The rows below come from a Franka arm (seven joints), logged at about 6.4 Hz.
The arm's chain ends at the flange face. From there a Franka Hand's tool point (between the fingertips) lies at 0.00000 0.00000 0.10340 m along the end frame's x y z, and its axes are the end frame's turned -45 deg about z.
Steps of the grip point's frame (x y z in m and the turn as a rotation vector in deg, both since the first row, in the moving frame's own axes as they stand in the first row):
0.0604, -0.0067, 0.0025, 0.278, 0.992, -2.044
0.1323, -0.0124, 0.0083, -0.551, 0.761, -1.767
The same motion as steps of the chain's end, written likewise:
0.0371, -0.0458, 0.0025, 0.898, 0.505, -2.044
0.0831, -0.1020, 0.0083, 0.148, 0.928, -1.767

